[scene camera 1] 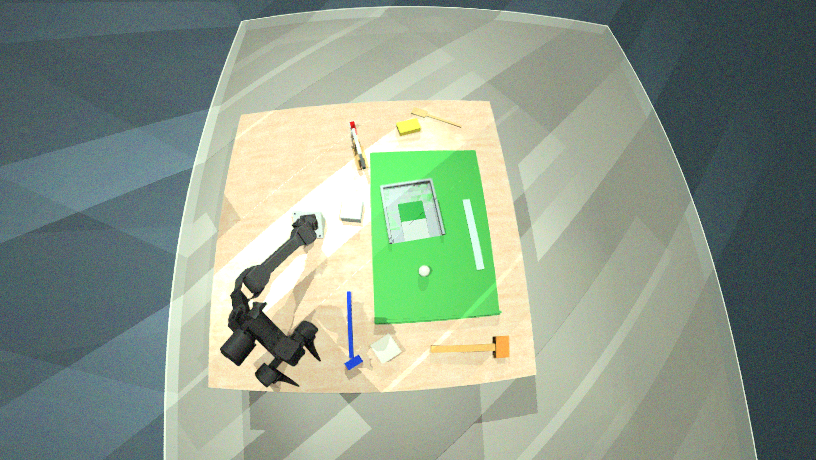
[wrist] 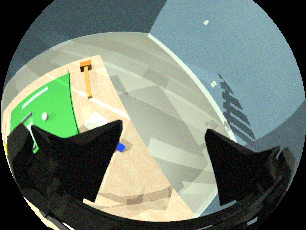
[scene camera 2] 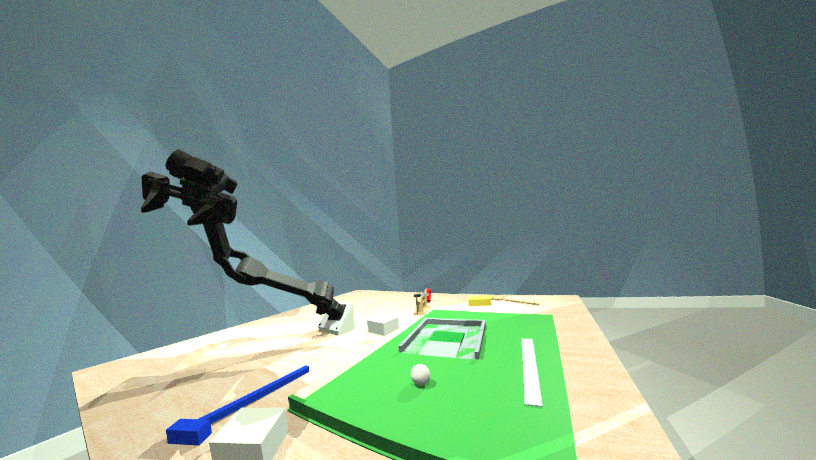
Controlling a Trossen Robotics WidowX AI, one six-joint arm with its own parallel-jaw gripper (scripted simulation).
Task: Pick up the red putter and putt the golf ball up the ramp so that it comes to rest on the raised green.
Labels:
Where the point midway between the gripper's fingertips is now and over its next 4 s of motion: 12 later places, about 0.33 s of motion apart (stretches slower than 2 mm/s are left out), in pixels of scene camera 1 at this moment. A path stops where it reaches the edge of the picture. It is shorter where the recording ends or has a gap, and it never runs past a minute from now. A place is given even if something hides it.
My gripper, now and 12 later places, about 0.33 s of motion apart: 309, 373; 330, 363; 377, 322; 413, 263; 425, 211; 415, 171; 390, 153; 366, 156; 362, 158; 362, 161; 362, 163; 363, 165; 363, 166

